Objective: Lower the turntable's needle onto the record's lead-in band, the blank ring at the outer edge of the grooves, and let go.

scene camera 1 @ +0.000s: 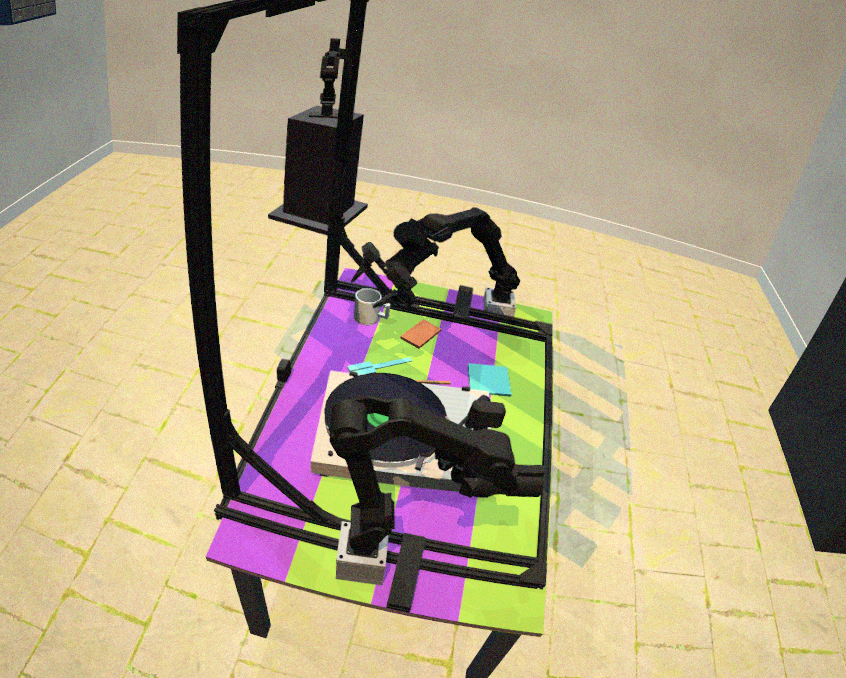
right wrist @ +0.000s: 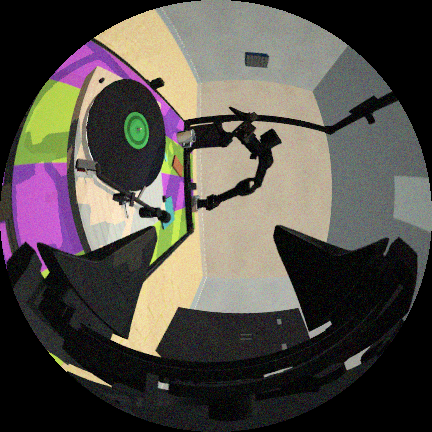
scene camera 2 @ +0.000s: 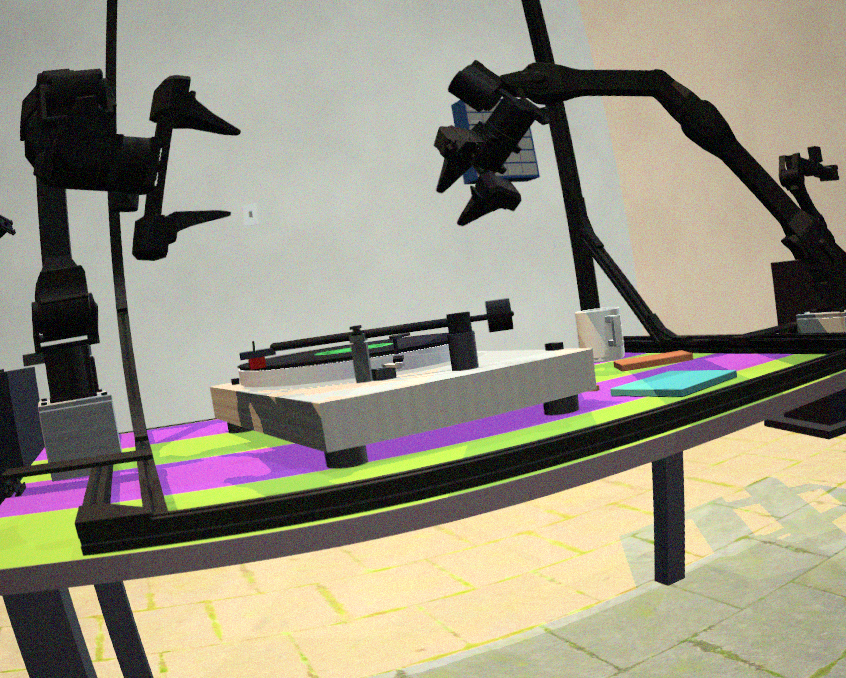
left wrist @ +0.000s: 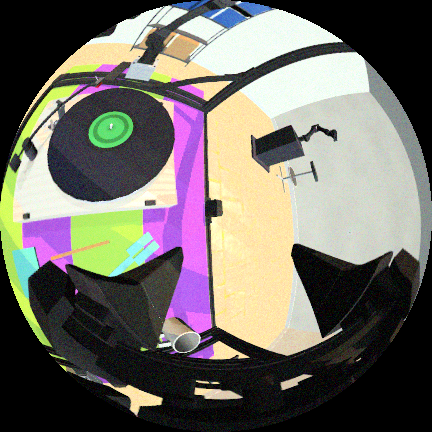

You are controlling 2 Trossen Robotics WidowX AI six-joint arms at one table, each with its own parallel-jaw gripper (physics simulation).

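The turntable bears a dark record with a green label. Its black tonearm lies over the rest post. The headshell, with a red cartridge beneath, is beside the record's outer edge. The needle tip and lead-in band are too small to make out. My right gripper is open and empty, above and beyond the headshell end. My left gripper is open and empty, high above the table.
A grey mug, an orange block, a cyan utensil, an orange stick and a cyan slab lie beyond the turntable in scene camera 1. A black frame borders the table.
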